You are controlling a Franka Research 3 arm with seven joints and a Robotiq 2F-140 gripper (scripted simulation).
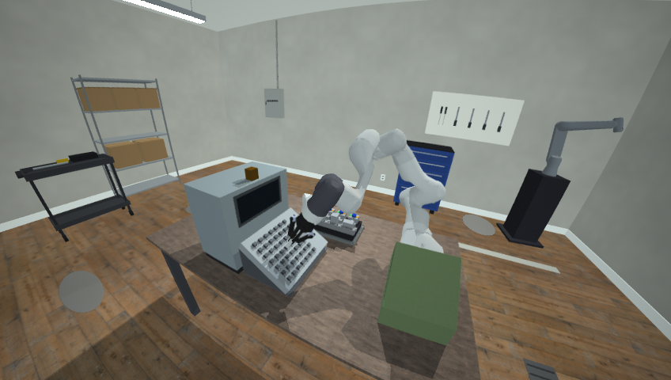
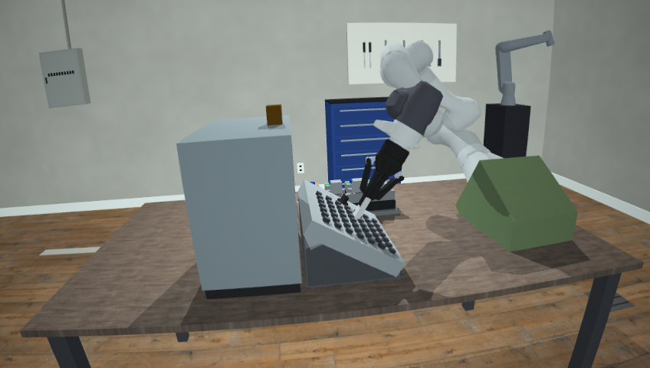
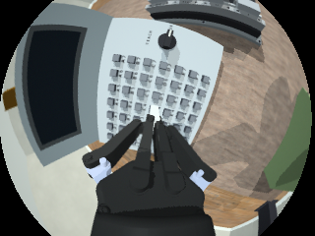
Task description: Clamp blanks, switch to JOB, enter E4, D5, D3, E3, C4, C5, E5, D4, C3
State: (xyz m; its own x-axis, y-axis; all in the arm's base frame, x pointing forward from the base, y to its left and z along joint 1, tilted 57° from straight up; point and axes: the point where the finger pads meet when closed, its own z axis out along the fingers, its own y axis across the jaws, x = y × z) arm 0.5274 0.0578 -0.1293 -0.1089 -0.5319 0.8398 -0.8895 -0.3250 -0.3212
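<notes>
The key D3 lies 4 cm below my hand, 3 cm to the left of it and 3 cm ahead of it. The rest, counted from my hand: black selector knob 17 cm to the right, 3 cm below, 1 cm ahead; sloped keypad 8 cm below, 5 cm to the right, 5 cm ahead.
</notes>
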